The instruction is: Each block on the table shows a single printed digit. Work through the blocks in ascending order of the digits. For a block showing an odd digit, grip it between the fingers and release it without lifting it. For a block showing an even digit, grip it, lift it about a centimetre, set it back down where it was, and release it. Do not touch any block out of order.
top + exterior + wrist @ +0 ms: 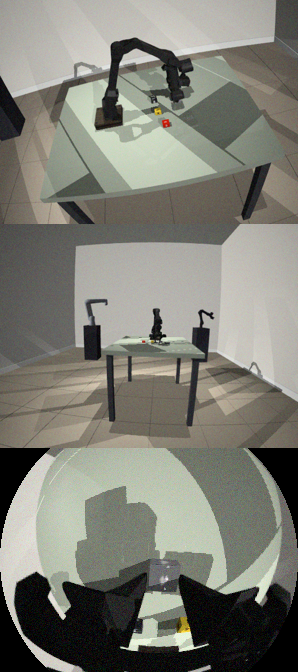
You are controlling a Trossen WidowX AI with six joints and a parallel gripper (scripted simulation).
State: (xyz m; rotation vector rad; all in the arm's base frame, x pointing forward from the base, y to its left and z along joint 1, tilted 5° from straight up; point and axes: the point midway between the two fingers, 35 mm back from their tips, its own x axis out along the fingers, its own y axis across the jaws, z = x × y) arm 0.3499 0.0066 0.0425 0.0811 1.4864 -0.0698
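My gripper tip is 11 cm past the black block and 5 cm to the right of it. From my gripper tip the other things lie so: yellow block (11 cm behind, 5 cm to the right); red block (15 cm to the right, 10 cm behind).
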